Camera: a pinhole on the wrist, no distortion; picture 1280 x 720 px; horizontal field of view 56.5 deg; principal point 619.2 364.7 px. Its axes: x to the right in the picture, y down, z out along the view. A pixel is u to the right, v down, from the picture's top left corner.
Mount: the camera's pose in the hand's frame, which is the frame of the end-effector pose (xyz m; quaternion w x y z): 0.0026 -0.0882 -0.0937 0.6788 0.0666 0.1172 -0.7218
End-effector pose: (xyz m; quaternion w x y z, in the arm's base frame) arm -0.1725 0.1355 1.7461 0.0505 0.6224 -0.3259 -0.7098
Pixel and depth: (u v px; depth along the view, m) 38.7 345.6 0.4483
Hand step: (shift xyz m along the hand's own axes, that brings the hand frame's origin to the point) 0.0389 0.0065 0.3946
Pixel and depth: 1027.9 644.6 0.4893
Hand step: 0.1362 -0.3830 0.3259
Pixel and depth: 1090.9 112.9 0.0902
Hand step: -0.0132 -0.1451 -0.0144
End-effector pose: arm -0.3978 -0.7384 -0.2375 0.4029 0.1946 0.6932 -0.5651
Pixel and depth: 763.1 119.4 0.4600
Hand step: -0.0666 -0.2564 0.3429
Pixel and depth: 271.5 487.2 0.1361
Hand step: 0.0279 -0.0859 0.0465
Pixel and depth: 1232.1 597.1 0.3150
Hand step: 0.0724 -0.3294 0.1636
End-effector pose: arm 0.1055 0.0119 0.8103 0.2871 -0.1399 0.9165 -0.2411
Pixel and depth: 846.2 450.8 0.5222
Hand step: 0.0661 -0.3217 0.3811
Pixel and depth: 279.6 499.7 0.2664
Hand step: 0.0547 -0.0857 0.1800
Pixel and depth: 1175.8 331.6 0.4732
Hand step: 0.0039 -0.4236 0.3069
